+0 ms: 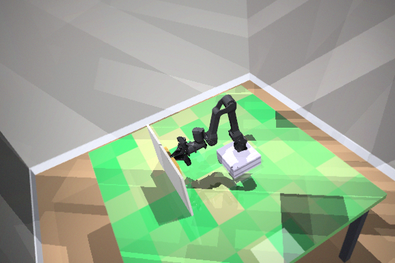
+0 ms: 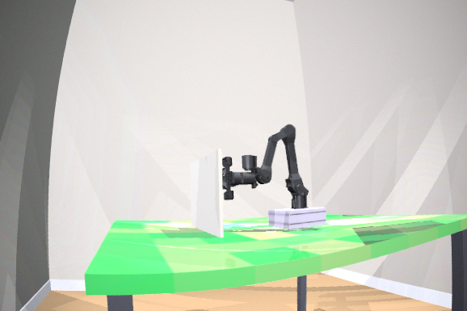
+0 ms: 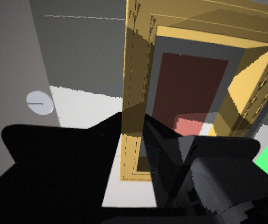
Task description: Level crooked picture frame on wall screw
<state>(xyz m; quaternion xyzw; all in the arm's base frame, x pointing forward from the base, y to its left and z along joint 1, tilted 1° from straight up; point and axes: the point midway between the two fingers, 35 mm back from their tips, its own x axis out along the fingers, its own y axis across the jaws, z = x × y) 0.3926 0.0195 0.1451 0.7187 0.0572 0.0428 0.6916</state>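
My gripper tip is now 50 mm above the picture frame. Also, from my gripper tip: wall panel: 70 mm below, 20 mm ahead.
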